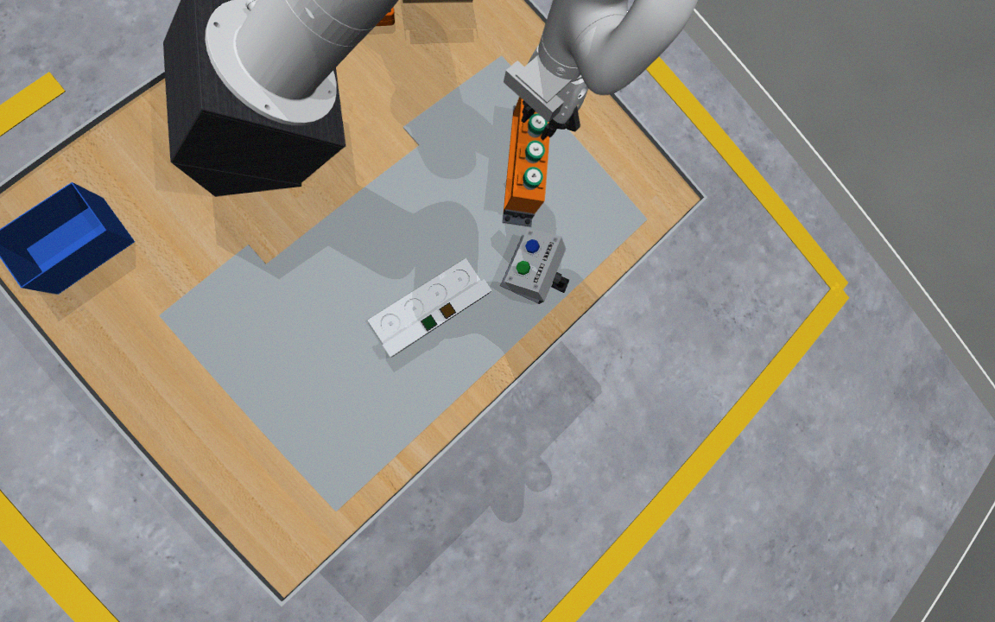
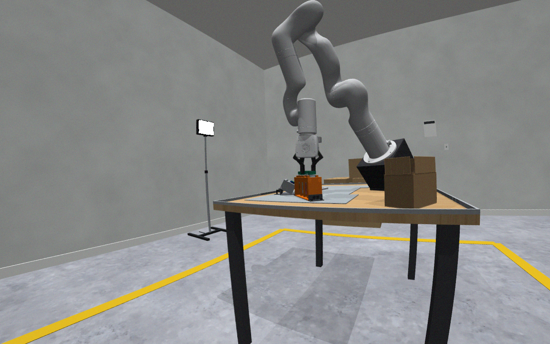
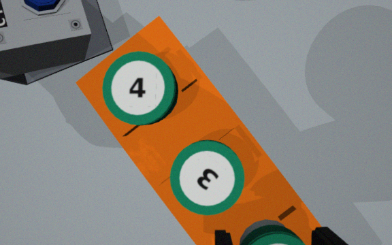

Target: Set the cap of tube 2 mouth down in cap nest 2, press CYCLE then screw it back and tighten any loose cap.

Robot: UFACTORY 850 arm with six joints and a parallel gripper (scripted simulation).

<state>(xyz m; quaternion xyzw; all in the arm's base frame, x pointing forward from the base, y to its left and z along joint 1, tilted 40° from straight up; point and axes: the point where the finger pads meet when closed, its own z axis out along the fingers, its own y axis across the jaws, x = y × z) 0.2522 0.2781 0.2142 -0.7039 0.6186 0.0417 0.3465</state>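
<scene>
Right now my hand is 10 mm above the green-rimmed cap. Also, from my hand: blue cycle key: 180 mm ahead, 120 mm to the right, 60 mm below; then key housing: 210 mm ahead, 130 mm to the right, 80 mm below; then green ready key: 210 mm ahead, 160 mm to the right, 60 mm below.
</scene>
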